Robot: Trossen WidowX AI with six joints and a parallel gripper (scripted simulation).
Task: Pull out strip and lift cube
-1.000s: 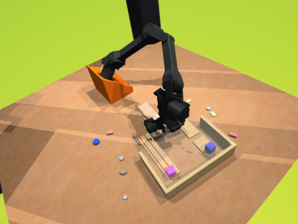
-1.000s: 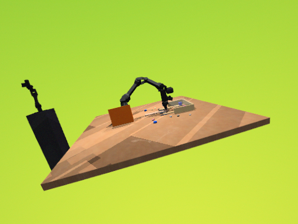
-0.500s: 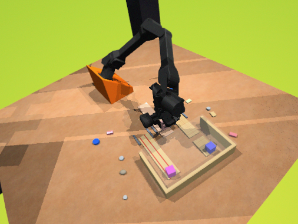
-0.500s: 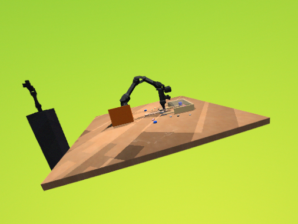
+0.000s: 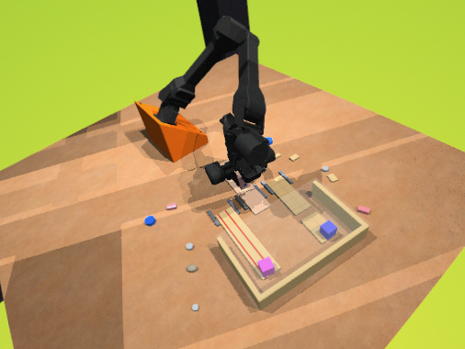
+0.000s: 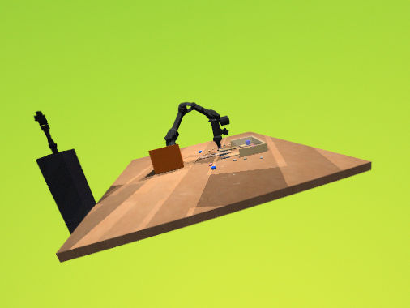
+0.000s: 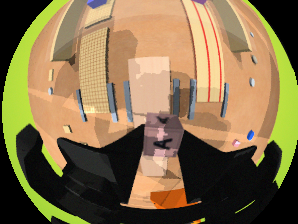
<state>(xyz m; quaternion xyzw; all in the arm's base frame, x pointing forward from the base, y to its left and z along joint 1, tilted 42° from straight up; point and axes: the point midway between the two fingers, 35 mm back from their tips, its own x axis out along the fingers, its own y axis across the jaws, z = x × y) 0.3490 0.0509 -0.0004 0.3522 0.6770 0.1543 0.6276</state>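
My gripper tip is now 5 cm above the pale strip, 4 cm past it and 2 cm to the right of it. Also, from my gripper tip: labelled cube (1 cm above).
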